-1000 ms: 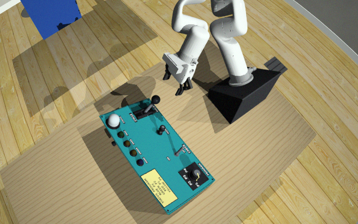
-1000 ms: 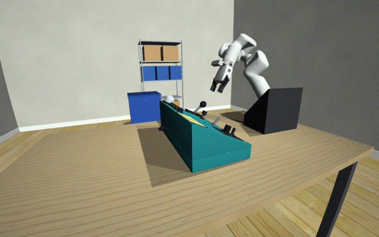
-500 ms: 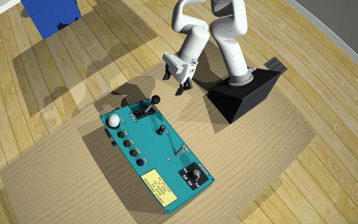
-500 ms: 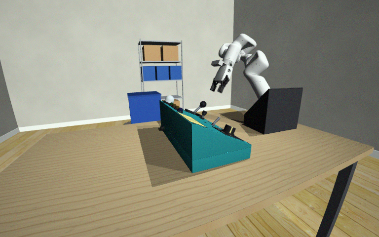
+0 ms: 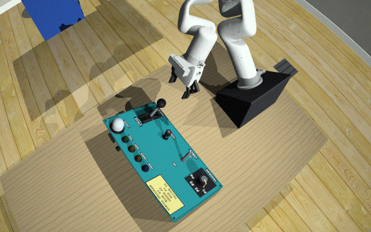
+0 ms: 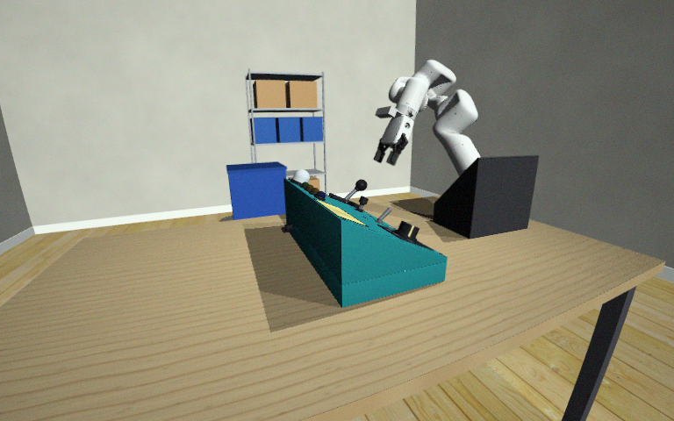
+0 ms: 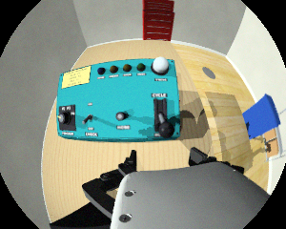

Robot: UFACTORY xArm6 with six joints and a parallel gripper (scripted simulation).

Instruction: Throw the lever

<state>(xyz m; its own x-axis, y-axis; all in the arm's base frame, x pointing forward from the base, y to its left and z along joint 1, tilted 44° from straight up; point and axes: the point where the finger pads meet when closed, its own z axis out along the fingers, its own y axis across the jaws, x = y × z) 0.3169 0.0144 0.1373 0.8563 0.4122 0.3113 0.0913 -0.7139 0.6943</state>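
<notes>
Now: hand 110 mm short of the lever, 110 mm above it and 10 mm to the left of it. Also, from my hand: grey toggle (230 mm to the left, 120 mm below, 100 mm ahead); teal console (180 mm to the left, 140 mm below, 140 mm ahead); rotary selector (360 mm to the left, 120 mm below, 90 mm ahead).
</notes>
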